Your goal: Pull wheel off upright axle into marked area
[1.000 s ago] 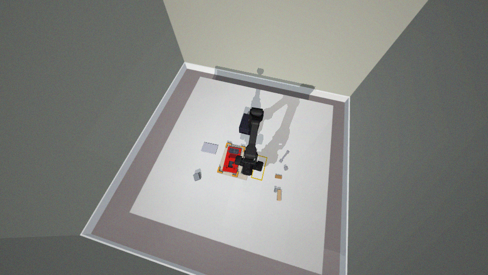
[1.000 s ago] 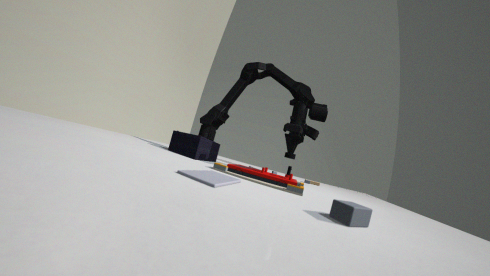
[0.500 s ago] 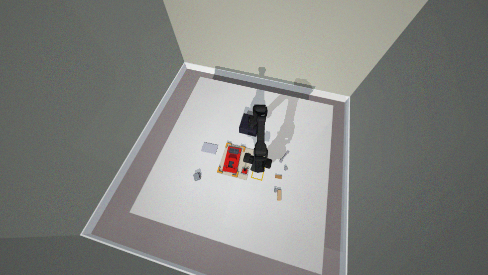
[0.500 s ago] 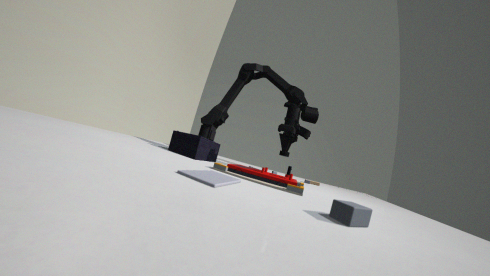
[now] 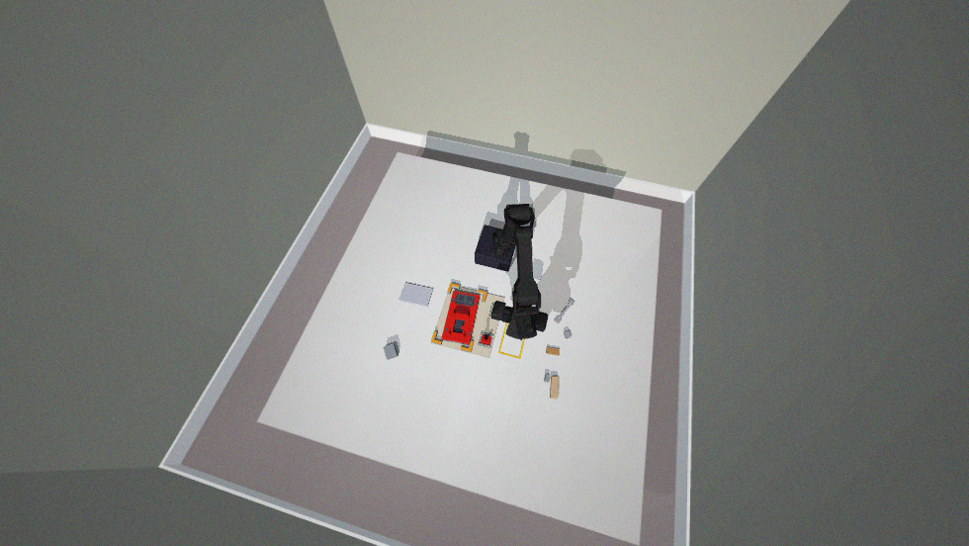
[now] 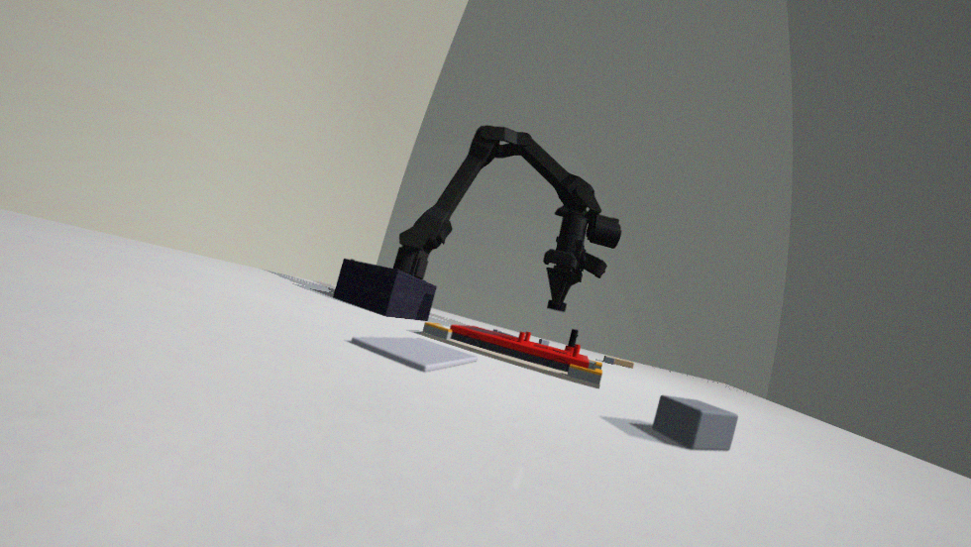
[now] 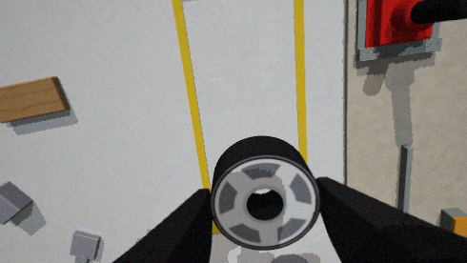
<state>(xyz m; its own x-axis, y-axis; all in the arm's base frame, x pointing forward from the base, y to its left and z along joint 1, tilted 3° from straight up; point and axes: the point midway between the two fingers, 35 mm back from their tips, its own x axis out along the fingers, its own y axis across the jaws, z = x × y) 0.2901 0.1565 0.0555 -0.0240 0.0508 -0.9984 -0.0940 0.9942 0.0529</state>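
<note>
The black axle lies 70 mm ahead of my gripper tip, 90 mm to the right of it and 70 mm below it. The rest, counted from my gripper tip: wooden block: 20 mm ahead, 160 mm to the left, 100 mm below; beige fixture plate: 20 mm ahead, 200 mm to the right, 90 mm below; wheel: right at my gripper tip.
</note>
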